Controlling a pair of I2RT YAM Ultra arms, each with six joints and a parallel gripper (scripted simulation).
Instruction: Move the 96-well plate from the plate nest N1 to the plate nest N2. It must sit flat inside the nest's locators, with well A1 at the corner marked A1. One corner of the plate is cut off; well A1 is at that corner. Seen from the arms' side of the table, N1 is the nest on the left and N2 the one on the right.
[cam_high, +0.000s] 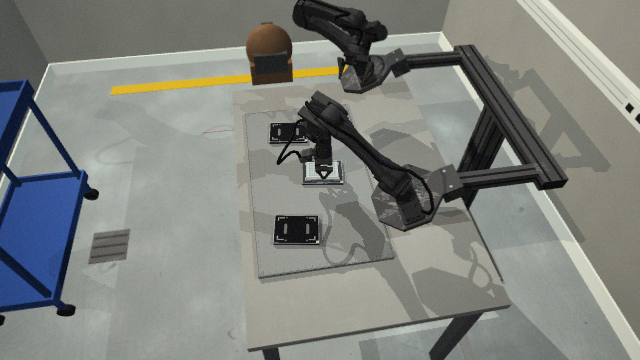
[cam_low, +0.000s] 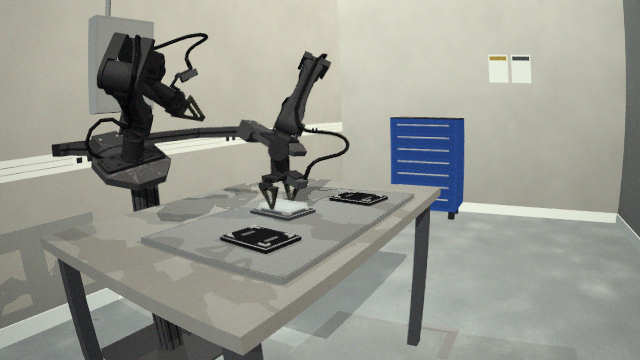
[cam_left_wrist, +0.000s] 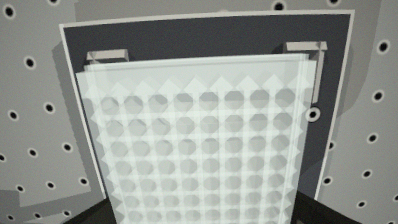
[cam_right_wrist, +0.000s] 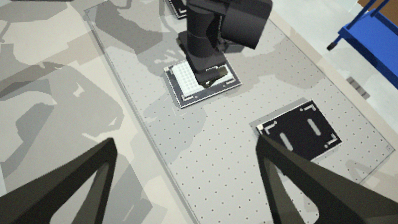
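Now: left hand 1 cm short of the white 96-well plate and 1 cm above it.
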